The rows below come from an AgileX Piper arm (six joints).
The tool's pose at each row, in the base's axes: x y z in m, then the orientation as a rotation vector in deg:
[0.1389, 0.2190, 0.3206, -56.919, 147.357, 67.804]
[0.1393, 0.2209, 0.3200, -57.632, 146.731, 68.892]
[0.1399, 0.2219, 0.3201, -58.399, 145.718, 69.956]
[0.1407, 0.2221, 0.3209, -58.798, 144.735, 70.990]
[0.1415, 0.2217, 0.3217, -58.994, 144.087, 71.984]
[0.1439, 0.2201, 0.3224, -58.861, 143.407, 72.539]
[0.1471, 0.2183, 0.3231, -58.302, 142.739, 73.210]
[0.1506, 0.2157, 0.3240, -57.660, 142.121, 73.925]
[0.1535, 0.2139, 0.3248, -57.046, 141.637, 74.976]
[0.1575, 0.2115, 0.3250, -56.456, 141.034, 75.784]
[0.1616, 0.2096, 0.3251, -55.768, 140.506, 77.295]
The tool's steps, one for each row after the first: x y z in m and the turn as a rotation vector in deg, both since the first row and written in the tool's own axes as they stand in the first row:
[-0.0010, 0.0003, 0.0017, -0.858, 0.028, -0.441]
[-0.0021, 0.0004, 0.0023, -1.710, -0.194, -1.115]
[-0.0031, 0.0005, 0.0018, -2.492, -0.584, -1.613]
[-0.0038, 0.0004, 0.0008, -3.219, -0.835, -1.846]
[-0.0051, -0.0015, -0.0011, -3.594, -1.337, -2.041]
[-0.0069, -0.0039, -0.0033, -3.991, -2.046, -2.016]
[-0.0086, -0.0067, -0.0063, -4.409, -2.753, -1.914]
[-0.0103, -0.0088, -0.0086, -5.068, -3.296, -1.677]
[-0.0122, -0.0123, -0.0110, -5.567, -3.942, -1.563]
[-0.0144, -0.0157, -0.0130, -6.549, -4.472, -1.207]

